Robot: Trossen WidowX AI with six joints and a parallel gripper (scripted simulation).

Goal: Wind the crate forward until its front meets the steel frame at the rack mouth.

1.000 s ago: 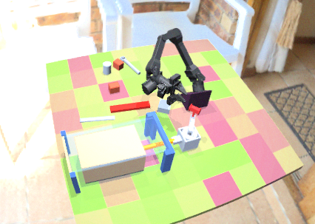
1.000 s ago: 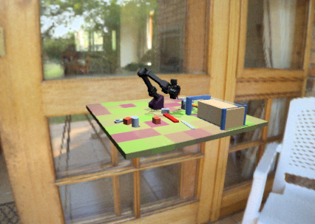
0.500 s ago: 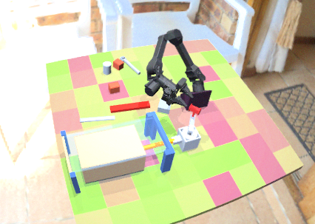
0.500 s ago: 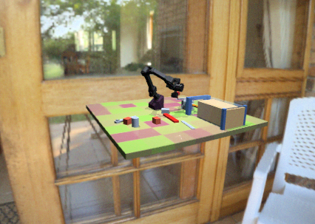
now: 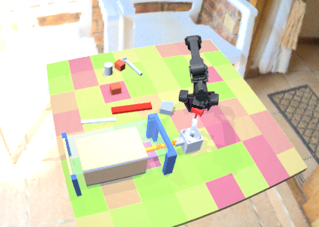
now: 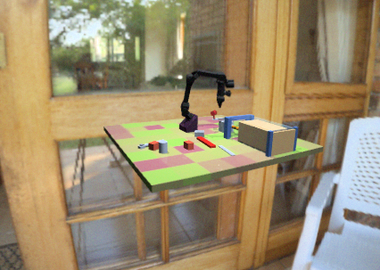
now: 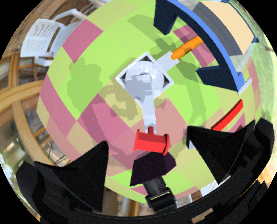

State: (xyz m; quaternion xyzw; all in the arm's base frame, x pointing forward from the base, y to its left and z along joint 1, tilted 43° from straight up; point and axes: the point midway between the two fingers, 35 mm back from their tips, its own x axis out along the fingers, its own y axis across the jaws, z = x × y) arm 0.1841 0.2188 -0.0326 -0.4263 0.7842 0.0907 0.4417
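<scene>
Now: the winch handle 1 cm to the right of my gripper tip and 10 cm below it. Also, from my gripper tip: grey block: 3 cm ahead, 22 cm to the right, 20 cm below; grey winch: 2 cm ahead, 4 cm to the left, 18 cm below; red grip: 3 cm behind, 4 cm to the right, 7 cm below.
</scene>
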